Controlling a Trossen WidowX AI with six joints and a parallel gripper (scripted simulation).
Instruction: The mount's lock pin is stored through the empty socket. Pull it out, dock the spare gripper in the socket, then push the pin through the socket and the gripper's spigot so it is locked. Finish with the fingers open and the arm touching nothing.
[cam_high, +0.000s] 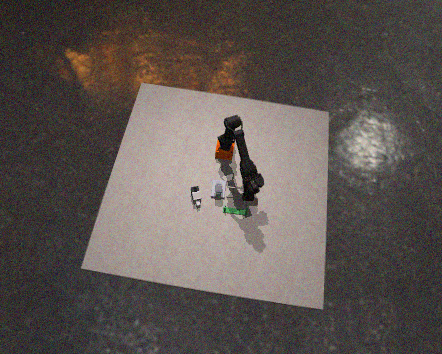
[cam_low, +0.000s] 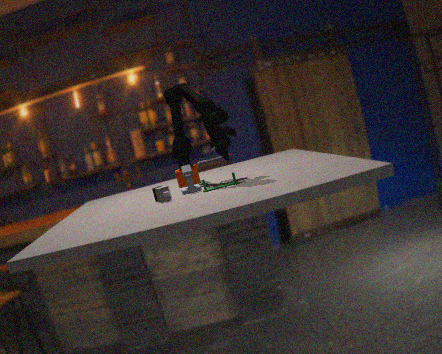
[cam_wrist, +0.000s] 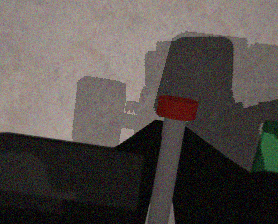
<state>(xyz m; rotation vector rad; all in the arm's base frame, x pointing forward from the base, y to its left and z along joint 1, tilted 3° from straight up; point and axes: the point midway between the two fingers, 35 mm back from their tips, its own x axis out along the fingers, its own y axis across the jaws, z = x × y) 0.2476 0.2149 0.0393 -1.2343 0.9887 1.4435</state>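
The green pin cradle lies 11 cm ahead of my gripper tip, 6 cm below it and 5 cm to the right of it. The rest, counted from my gripper tip: mount 18 cm to the right, 3 cm below, 3 cm ahead; spare gripper 28 cm to the right, 11 cm ahead, 6 cm below.
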